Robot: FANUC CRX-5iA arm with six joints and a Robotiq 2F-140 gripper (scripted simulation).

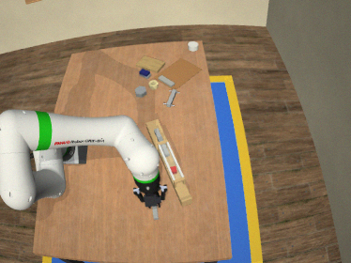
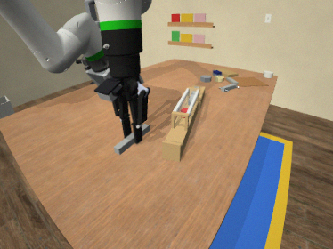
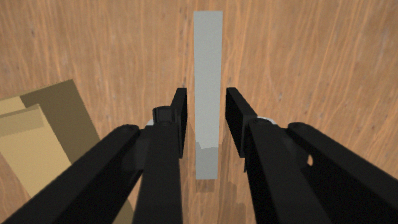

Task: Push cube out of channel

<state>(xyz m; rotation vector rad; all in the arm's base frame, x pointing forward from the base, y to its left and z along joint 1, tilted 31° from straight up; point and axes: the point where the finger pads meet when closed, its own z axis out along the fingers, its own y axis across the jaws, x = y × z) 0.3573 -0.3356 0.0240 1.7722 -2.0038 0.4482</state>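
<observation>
The grey push rod is 30 mm below my hand. Round my hand: grey hexagonal block 660 mm to the left, 50 mm ahead, 20 mm below; then red cube 130 mm to the left, 110 mm ahead, 20 mm above; then channel 160 mm to the left, 110 mm ahead, 20 mm above.
</observation>
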